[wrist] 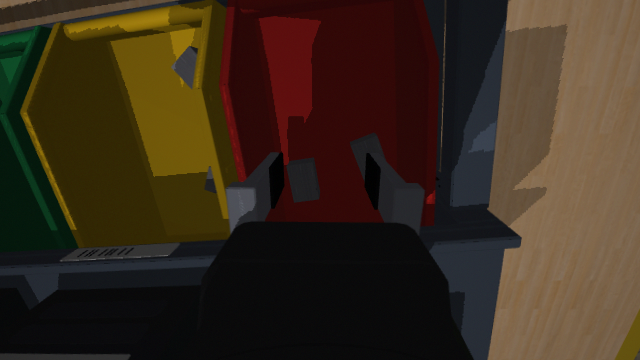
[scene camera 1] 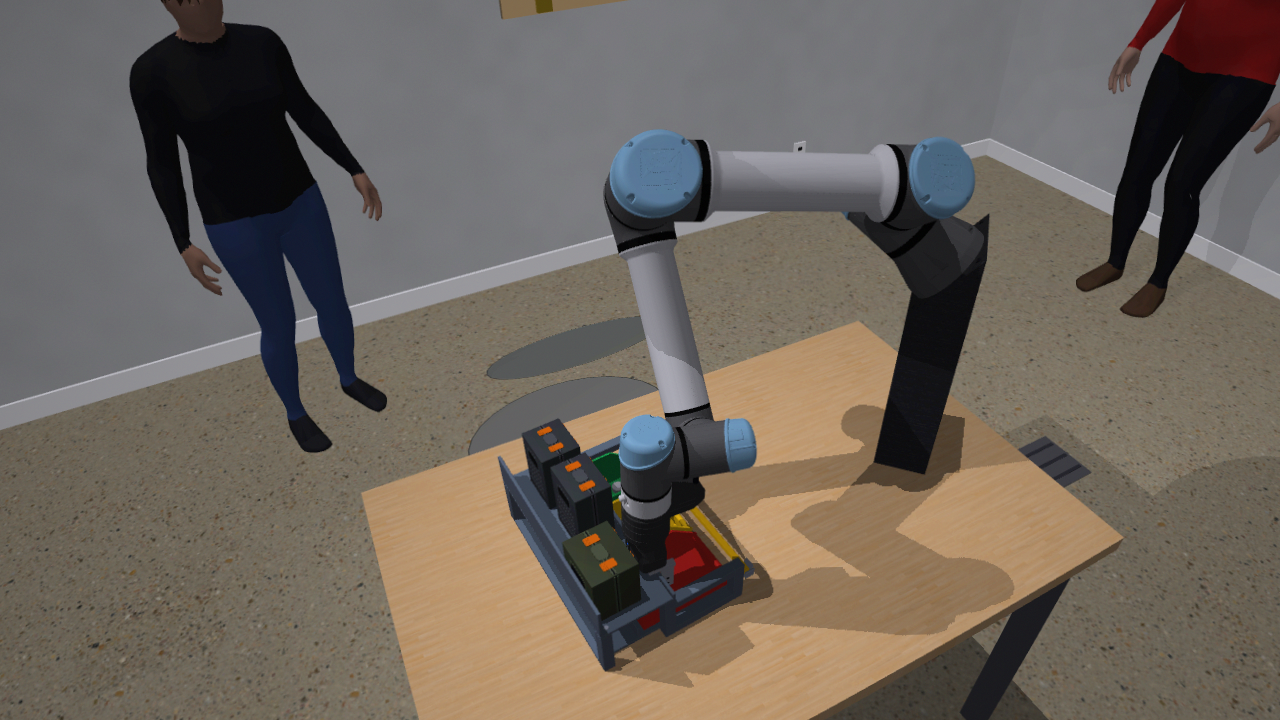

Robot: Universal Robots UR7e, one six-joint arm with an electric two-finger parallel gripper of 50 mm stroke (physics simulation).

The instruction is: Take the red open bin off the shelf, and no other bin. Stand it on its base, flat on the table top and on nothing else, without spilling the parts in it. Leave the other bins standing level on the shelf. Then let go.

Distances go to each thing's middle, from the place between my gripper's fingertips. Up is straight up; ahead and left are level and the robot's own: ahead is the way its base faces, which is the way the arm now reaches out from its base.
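Labels:
My gripper is 1 cm above the red open bin (scene camera 1: pixel 693 559), 2 cm beyond it and 1 cm to the right of it. Yellow bin (wrist: pixel 126 144), counted from my hand: 1 cm below, 4 cm behind, 10 cm to the right.

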